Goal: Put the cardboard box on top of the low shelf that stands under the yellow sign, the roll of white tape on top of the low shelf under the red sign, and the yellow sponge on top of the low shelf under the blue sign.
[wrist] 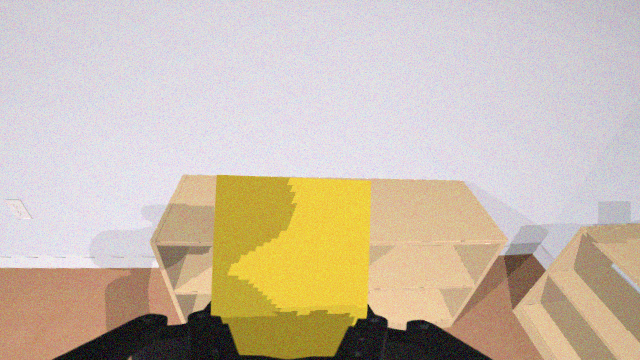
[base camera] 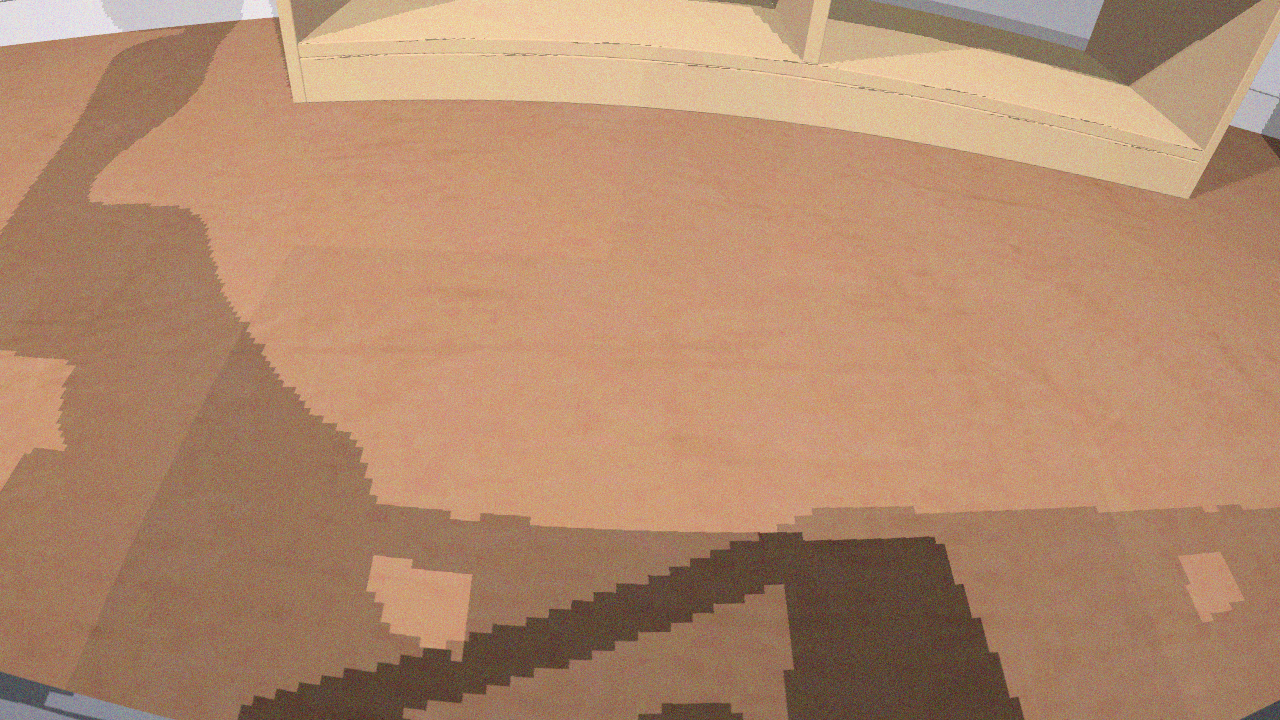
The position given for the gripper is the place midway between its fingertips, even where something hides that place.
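Note:
The wrist view takes in a yellow sponge point(wrist: 290, 266) together with the gripper point(wrist: 290, 307). In the base camera view, the sponge is out of frame.

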